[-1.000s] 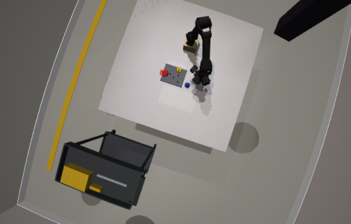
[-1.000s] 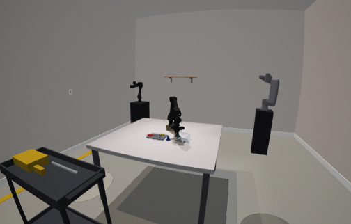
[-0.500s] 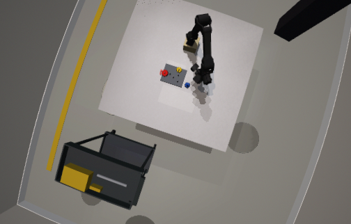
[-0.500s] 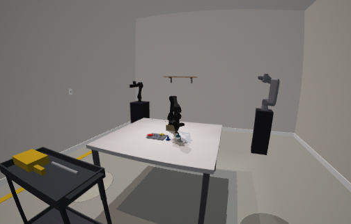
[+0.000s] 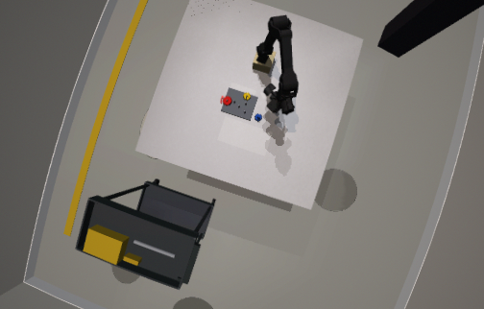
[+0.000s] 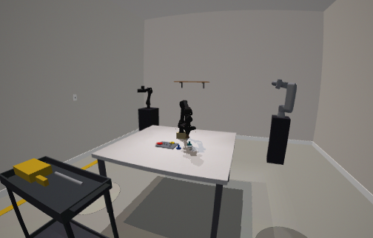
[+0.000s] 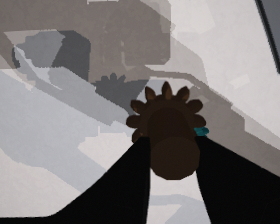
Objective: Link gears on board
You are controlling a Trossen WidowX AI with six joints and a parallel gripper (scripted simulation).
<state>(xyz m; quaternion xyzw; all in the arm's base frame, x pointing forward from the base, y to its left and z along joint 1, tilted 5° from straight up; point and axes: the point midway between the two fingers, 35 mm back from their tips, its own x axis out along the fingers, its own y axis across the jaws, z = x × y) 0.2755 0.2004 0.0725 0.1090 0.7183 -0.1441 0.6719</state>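
My gripper tip is 70 mm past the teal gear, 10 mm to the left of it and 120 mm above it. Also, from my gripper tip: yellow gear 20 mm behind, 190 mm to the right, 120 mm below; blue gear 80 mm ahead, 60 mm to the right, 120 mm below; brown gear 10 mm below.
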